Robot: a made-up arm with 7 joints.
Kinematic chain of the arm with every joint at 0, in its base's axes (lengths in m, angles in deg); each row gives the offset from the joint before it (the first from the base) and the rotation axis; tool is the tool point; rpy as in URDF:
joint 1: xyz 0 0 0.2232 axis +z
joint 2: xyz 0 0 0 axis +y
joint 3: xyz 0 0 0.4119 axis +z
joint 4: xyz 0.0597 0 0 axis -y
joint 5: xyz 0.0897 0 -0.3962 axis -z
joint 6: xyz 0 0 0 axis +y
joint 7: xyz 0.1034 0 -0.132 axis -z
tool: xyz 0 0 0 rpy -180 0 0
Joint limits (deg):
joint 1: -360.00..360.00
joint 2: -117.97..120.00
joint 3: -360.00..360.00
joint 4: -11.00..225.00
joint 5: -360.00..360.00
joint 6: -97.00..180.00
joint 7: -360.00..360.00
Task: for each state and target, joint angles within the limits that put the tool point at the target. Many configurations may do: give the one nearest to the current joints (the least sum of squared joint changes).
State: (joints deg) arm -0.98 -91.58 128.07 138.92 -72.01 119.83 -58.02
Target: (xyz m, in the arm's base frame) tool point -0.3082 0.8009 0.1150
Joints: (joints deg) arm -42.80 -92.19 124.10 134.57 -74.54 103.46 -58.02
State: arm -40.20 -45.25 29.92 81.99 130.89 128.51 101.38
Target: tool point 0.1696 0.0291 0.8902
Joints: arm -46.74 -38.57 2.47 68.87 133.14 130.65 101.38
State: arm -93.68 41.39 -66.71 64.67 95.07 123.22 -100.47
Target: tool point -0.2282 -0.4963 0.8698
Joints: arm -82.16 11.91 -62.66 112.85 114.41 112.10 -100.47
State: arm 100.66 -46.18 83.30 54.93 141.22 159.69 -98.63
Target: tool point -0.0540 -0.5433 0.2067
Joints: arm 125.54 -60.27 107.22 48.31 132.95 162.08 -98.63
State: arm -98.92 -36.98 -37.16 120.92 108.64 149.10 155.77
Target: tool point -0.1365 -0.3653 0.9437
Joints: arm -98.78 1.34 -36.84 117.49 111.95 128.60 155.77
